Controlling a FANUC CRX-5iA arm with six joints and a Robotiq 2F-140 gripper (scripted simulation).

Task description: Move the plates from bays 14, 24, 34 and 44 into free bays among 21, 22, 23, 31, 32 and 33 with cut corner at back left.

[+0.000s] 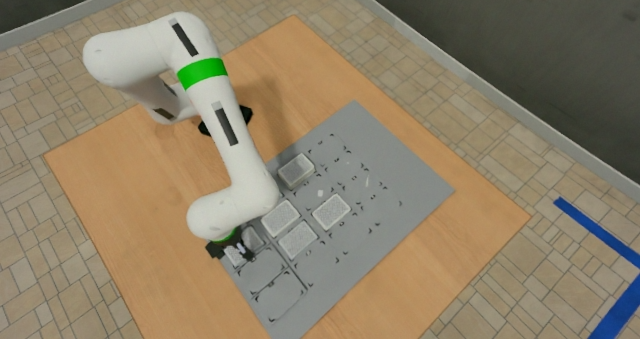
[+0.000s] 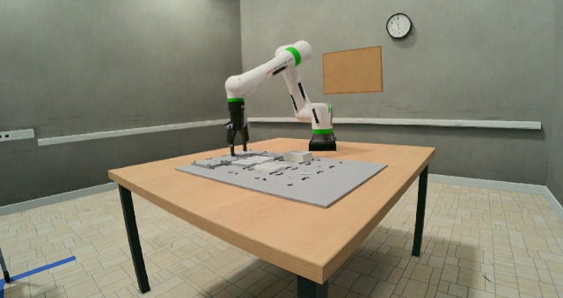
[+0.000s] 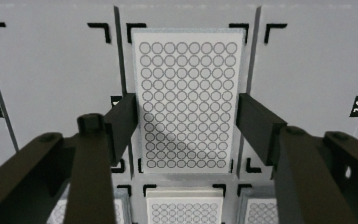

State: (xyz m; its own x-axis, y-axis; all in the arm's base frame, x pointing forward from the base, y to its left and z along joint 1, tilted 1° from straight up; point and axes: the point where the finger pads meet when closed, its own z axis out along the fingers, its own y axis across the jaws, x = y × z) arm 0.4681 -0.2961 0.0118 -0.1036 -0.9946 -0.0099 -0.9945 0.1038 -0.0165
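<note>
Now: the sealed 96-well plate 2 cm below my hand. The rest, counted from my hand: sealed deep-well block: 7 cm behind, 34 cm to the left, 2 cm below.
</note>
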